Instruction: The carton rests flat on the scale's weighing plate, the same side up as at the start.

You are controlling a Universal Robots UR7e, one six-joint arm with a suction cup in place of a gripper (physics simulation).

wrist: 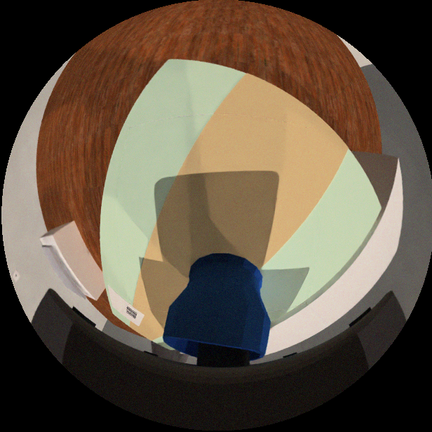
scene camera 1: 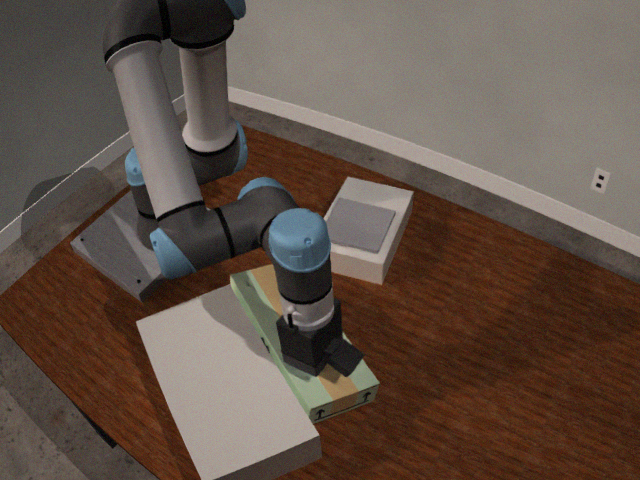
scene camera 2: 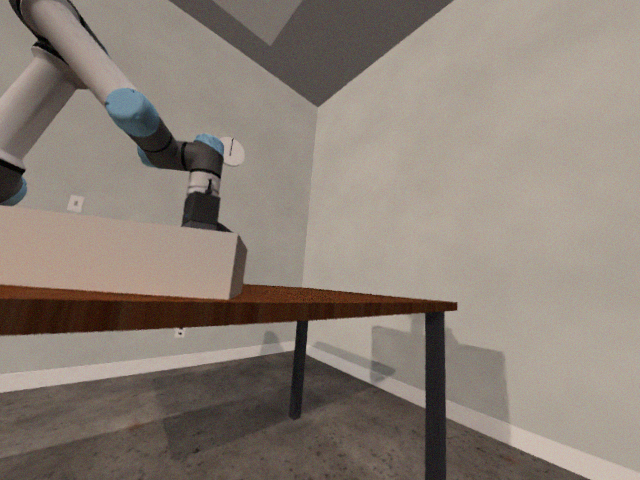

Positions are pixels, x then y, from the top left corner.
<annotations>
A carton shows in the wrist view and in scene camera 1; in scene camera 2 it is hidden by a large white block. A large white block shows in the wrist view, in scene camera 1 and in scene camera 2 [59, 250]. A scale shows in the wrist view [63, 246] and in scene camera 1 [366, 221]; in scene camera 2 it is hidden by the large white block. One and the same spot on the carton: [wrist: 210, 159] is [scene camera 1: 343, 376]. The same spot on the large white block: [wrist: 363, 269] is [scene camera 1: 275, 407].
</annotations>
